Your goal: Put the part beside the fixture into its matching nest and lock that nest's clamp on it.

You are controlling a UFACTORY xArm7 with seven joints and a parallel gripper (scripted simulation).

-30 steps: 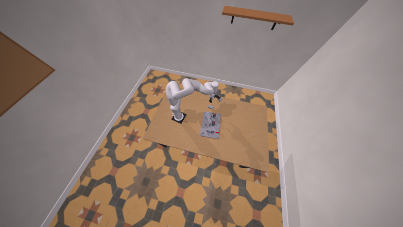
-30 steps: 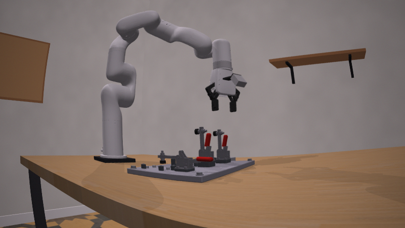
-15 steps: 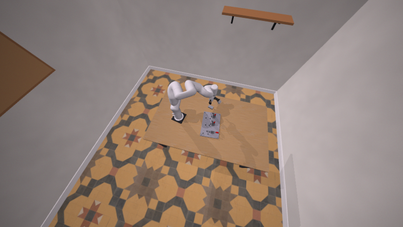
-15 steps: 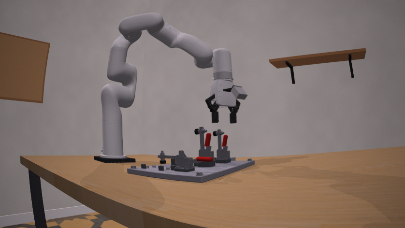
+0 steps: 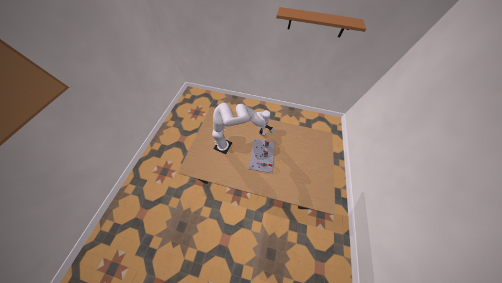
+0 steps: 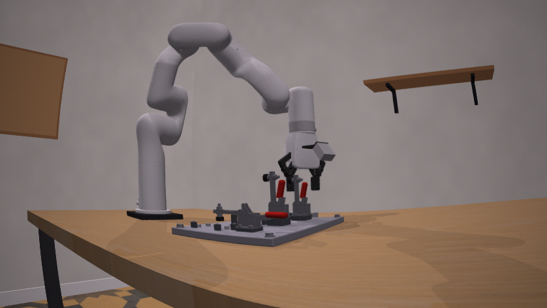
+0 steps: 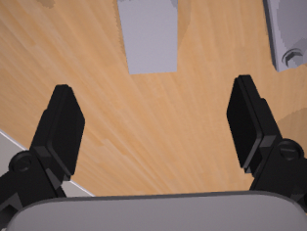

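Now: hand 8 cm above the part. From my hand the other things lie so: grey fixture plate (26 cm to the right, 8 cm below, 5 cm ahead); toggle clamp (37 cm to the right, 8 cm ahead, 5 cm below).
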